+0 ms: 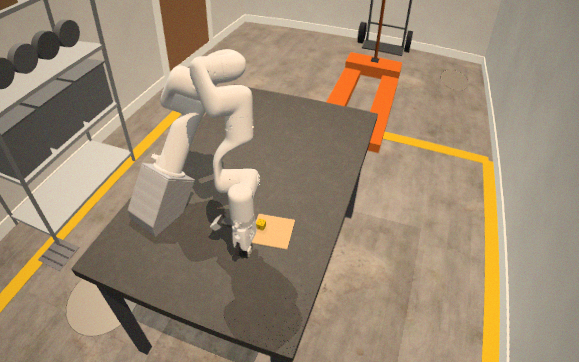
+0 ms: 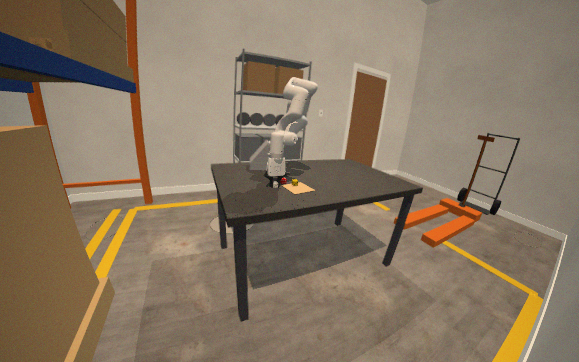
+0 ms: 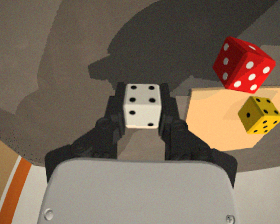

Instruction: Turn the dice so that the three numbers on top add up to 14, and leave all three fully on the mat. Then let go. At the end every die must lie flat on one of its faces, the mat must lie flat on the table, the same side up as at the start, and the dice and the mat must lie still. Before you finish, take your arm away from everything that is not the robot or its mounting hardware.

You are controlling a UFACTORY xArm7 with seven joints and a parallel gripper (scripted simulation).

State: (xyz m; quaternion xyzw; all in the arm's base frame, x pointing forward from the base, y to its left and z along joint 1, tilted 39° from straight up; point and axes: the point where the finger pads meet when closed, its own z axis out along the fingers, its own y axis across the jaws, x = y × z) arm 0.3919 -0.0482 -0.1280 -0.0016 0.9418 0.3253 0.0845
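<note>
The red die lies 7 cm to the left of my hand, 5 cm behind it and 1 cm below it. Also, from my hand: mat: 13 cm to the left, 5 cm ahead, 2 cm below; yellow die: 13 cm to the left; white die: 1 cm below.
</note>
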